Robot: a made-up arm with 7 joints.
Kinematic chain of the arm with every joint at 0, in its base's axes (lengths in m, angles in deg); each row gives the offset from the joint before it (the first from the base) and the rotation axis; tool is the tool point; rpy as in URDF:
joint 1: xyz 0 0 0 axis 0.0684 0.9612 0.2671
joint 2: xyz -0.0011 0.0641 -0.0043 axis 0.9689 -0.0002 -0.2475
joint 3: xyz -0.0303 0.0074 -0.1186 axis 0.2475 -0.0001 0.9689
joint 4: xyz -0.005 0 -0.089 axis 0.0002 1 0
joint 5: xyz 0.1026 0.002 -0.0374 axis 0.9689 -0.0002 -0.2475
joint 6: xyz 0.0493 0 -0.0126 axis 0.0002 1 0
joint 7: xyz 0.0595 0 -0.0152 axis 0.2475 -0.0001 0.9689
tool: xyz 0 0 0 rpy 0 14.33 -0.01
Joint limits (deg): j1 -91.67..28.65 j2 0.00..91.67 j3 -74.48..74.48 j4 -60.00..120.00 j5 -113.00..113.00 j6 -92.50..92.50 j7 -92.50..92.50
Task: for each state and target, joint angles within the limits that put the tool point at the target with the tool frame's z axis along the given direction. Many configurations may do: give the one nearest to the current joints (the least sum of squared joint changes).
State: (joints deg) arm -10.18 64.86 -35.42 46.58 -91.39 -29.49 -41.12
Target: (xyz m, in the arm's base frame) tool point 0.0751 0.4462 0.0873 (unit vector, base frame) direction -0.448 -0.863 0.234
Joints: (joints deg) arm -29.38 91.67 12.79 77.97 -87.63 -67.65 -41.12
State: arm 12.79 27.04 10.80 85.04 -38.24 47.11 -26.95
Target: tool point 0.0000 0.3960 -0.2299 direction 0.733 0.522 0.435
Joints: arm 17.55 49.97 28.33 38.11 -43.75 34.29 -26.95
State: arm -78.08 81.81 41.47 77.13 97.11 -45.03 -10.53
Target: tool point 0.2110 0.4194 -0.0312 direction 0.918 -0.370 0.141
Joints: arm -88.61 82.98 33.96 119.63 92.19 7.51 -10.53
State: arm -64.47 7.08 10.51 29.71 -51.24 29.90 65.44
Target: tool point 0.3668 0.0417 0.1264 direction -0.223 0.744 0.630
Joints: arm -85.61 13.71 15.73 13.38 -53.89 23.90 65.44
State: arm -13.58 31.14 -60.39 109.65 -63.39 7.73 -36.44
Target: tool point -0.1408 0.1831 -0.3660 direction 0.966 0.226 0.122
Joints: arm 1.69 2.88 -50.43 119.67 -79.69 -31.00 -36.44
